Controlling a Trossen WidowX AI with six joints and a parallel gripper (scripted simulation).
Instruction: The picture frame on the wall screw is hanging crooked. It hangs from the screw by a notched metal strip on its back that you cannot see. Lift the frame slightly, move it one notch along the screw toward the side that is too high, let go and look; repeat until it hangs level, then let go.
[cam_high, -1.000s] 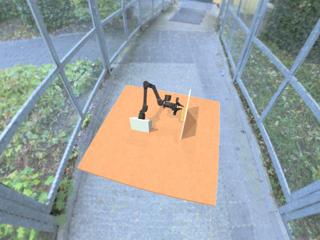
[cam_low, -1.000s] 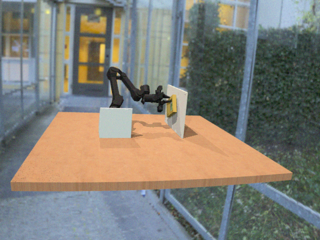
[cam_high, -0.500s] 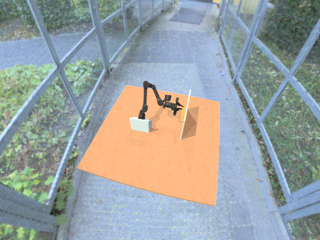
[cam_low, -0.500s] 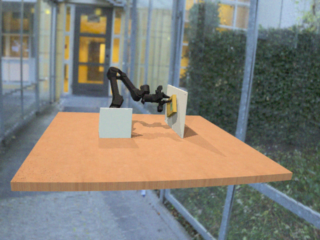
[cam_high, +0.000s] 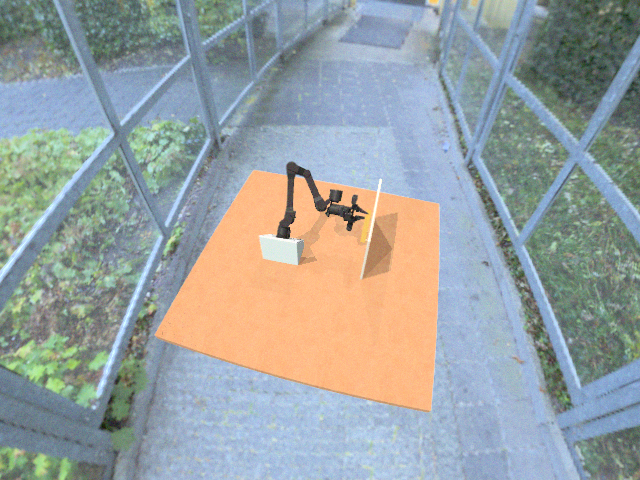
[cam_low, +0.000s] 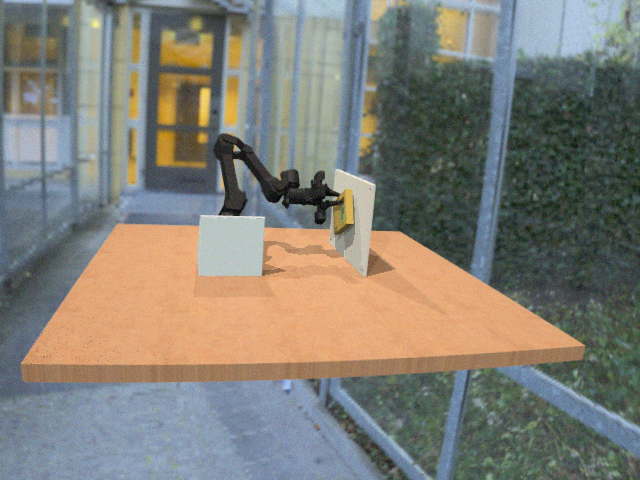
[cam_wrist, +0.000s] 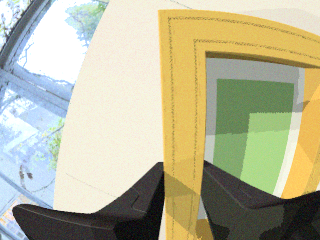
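My gripper tip is 50 mm above the picture frame and 30 mm to the left of it.
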